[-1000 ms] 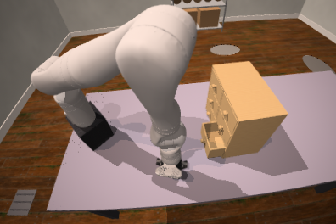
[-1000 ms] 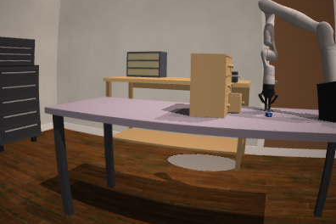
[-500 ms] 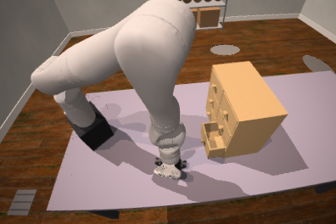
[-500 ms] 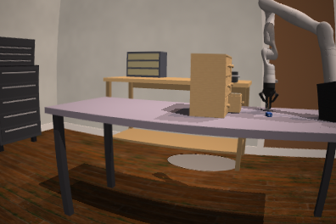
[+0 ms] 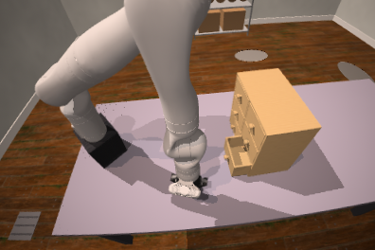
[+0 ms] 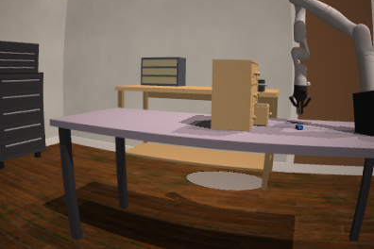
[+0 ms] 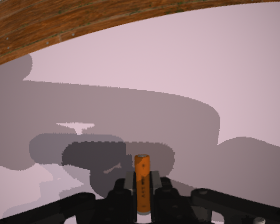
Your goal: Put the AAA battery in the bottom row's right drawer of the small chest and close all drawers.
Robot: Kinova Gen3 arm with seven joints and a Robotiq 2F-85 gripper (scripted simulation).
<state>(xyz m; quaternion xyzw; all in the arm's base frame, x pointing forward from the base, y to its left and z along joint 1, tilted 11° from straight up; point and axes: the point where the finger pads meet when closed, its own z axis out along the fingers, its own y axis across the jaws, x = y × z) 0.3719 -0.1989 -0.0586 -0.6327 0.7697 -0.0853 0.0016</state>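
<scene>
Right now the small blue object is 21 cm to the left of my hand and 5 cm below it. The rest, counted from my hand: AAA battery: 1 cm below.
</scene>
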